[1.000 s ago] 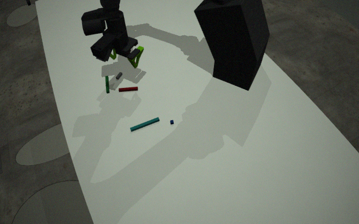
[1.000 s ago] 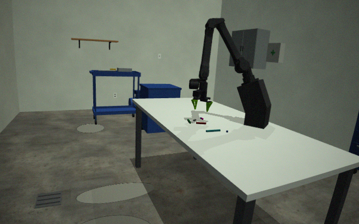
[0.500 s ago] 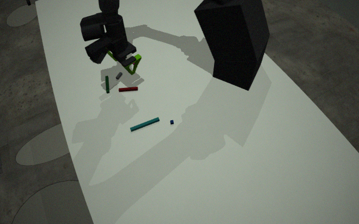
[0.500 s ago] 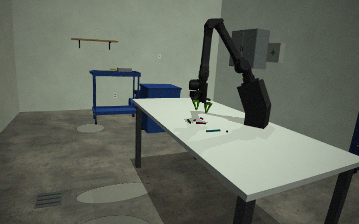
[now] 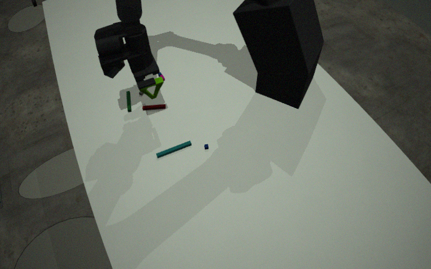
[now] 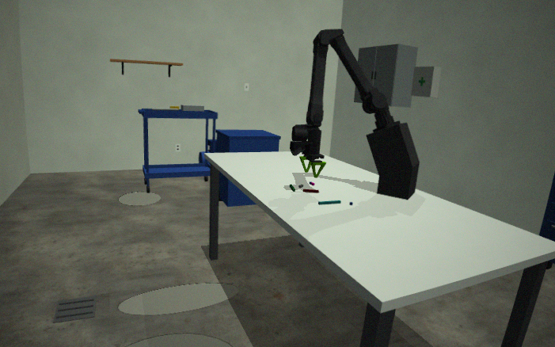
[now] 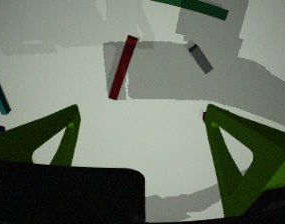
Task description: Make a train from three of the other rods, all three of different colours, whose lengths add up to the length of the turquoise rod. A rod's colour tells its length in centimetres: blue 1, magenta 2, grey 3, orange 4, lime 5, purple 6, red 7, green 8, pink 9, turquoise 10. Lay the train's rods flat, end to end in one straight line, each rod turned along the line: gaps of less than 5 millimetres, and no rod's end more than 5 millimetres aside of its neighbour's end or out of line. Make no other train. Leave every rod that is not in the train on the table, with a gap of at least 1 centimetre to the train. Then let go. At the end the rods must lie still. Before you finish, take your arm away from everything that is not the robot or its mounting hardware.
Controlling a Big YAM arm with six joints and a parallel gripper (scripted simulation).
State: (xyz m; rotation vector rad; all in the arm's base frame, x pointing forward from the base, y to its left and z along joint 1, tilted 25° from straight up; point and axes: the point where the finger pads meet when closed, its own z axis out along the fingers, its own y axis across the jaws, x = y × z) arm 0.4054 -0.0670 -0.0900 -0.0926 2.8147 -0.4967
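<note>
The red rod lies 2 cm to the left of my hand and 8 cm below it. Also, from my hand: green rod 7 cm ahead, 4 cm to the right, 8 cm below; magenta rod 6 cm behind, 9 cm to the right, 8 cm below; grey rod 2 cm ahead, 6 cm to the right, 8 cm below.
</note>
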